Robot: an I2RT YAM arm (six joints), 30 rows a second.
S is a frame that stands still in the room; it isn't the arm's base.
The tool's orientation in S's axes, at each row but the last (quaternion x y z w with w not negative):
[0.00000 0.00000 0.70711 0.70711]
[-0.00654 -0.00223 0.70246 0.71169]
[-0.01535 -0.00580 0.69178 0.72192]
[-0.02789 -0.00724 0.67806 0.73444]
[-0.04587 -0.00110 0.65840 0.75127]
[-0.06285 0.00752 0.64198 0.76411]
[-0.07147 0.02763 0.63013 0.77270]
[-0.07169 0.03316 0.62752 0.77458]
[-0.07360 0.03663 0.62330 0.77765]
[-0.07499 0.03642 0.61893 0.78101]
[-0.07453 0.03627 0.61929 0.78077]
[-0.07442 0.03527 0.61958 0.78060]
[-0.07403 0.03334 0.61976 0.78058]
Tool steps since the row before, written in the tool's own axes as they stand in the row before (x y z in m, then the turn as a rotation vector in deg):
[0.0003 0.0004 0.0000 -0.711 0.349 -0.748]
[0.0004 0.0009 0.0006 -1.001 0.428 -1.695]
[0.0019 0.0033 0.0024 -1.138 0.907 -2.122]
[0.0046 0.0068 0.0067 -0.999 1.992 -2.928]
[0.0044 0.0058 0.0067 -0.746 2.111 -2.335]
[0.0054 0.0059 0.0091 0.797 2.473 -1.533]
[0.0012 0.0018 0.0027 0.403 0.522 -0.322]
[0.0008 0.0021 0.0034 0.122 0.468 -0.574]
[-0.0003 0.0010 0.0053 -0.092 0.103 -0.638]
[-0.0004 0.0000 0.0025 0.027 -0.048 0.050]
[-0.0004 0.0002 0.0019 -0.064 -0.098 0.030]
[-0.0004 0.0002 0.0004 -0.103 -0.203 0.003]
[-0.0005 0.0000 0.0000 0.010 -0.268 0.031]
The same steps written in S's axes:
[-0.0004 0.0003 0.0000 -0.349 -0.711 -0.748]
[-0.0009 0.0004 0.0006 -0.420 -1.006 -1.694]
[-0.0033 0.0021 0.0023 -0.892 -1.128 -2.134]
[-0.0067 0.0053 0.0062 -1.922 -0.929 -2.997]
[-0.0056 0.0056 0.0060 -2.042 -0.624 -2.430]
[-0.0055 0.0072 0.0080 -2.182 1.034 -1.808]
[-0.0016 0.0019 0.0024 -0.413 0.446 -0.411]
[-0.0020 0.0017 0.0031 -0.409 0.125 -0.617]
[-0.0012 0.0008 0.0052 -0.098 -0.169 -0.623]
[-0.0002 0.0000 0.0025 0.051 0.023 0.049]
[-0.0004 0.0000 0.0019 0.079 -0.078 0.046]
[-0.0003 -0.0003 0.0004 0.174 -0.144 0.033]
[-0.0001 -0.0005 0.0001 0.262 -0.045 0.049]

